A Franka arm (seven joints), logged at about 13 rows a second.
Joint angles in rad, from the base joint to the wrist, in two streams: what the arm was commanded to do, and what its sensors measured. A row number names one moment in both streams.
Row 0, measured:
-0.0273, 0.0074, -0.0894, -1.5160, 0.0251, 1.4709, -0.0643
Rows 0 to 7, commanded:
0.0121, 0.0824, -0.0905, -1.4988, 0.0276, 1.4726, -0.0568
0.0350, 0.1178, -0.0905, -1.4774, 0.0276, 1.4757, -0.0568
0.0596, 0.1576, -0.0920, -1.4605, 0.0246, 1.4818, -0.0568
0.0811, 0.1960, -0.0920, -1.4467, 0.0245, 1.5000, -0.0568
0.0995, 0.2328, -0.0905, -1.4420, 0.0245, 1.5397, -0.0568
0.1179, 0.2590, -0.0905, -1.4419, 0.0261, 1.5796, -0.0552
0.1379, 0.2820, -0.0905, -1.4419, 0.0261, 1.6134, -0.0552
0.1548, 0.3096, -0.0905, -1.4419, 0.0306, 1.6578, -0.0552
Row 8, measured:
0.1257, 0.2557, -0.0831, -1.4880, 0.0251, 1.6280, -0.0625
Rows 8 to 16, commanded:
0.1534, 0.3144, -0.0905, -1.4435, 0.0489, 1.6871, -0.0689
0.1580, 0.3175, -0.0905, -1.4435, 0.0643, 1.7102, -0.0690
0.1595, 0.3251, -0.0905, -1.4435, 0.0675, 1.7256, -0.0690
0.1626, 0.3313, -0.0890, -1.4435, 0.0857, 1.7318, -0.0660
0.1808, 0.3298, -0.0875, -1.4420, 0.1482, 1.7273, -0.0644
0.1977, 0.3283, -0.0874, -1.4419, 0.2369, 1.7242, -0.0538
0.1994, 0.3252, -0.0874, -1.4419, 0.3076, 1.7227, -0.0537
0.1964, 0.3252, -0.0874, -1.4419, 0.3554, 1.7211, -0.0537
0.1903, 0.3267, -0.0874, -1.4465, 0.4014, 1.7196, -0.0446
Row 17, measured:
0.1953, 0.3193, -0.0807, -1.4624, 0.3215, 1.7354, -0.0596
